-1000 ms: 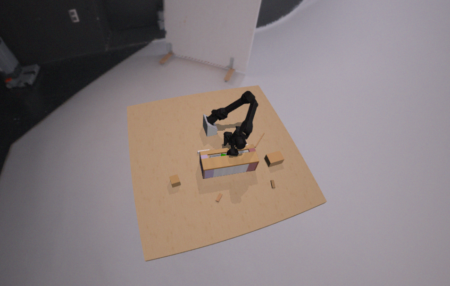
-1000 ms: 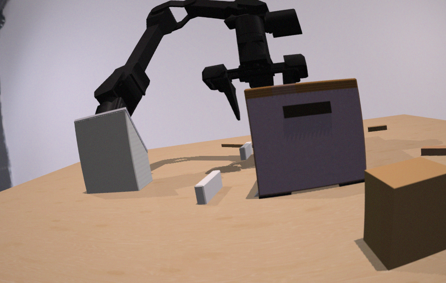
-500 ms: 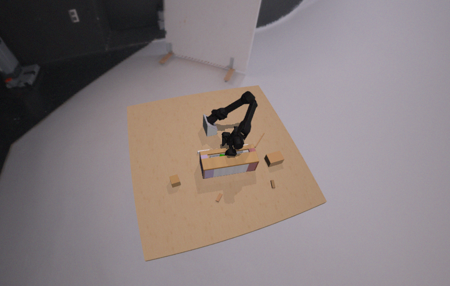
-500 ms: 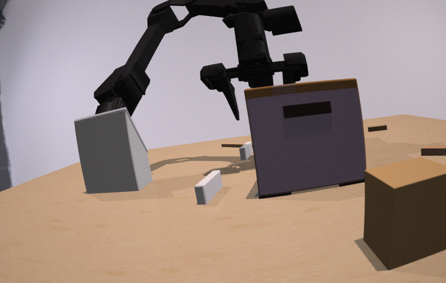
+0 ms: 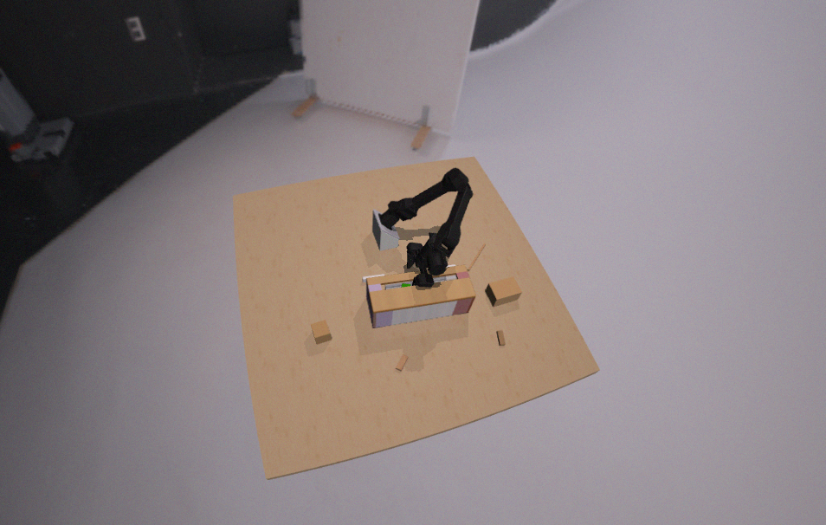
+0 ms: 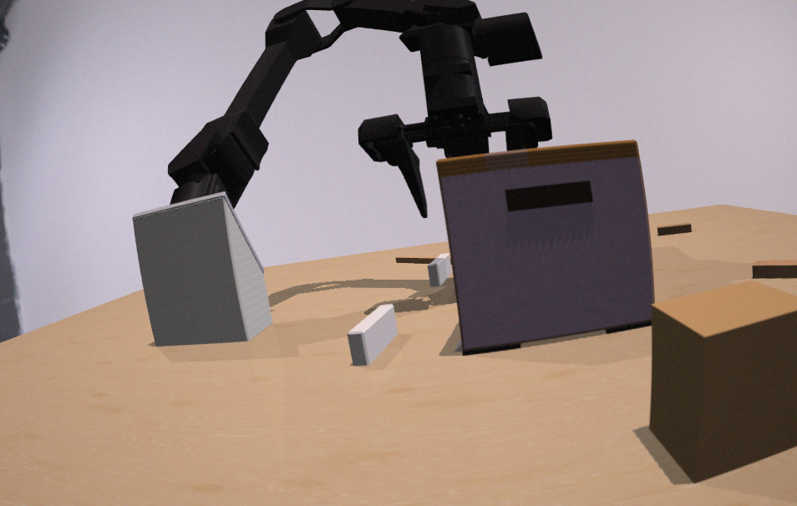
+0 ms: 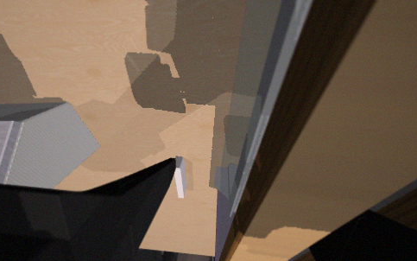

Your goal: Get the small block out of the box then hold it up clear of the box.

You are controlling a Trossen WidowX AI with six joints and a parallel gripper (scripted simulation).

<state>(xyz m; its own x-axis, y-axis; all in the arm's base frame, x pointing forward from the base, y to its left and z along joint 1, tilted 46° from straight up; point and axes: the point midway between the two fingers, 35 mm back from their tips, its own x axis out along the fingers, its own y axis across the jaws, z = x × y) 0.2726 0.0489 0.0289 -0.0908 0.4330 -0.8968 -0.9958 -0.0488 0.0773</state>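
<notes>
My gripper tip is 40 mm short of the box, 20 mm to the right of it and 20 mm above it. Also, from my gripper tip: brown cube 370 mm to the right, 140 mm ahead, 60 mm below; green block 50 mm ahead, 30 mm to the right.
</notes>
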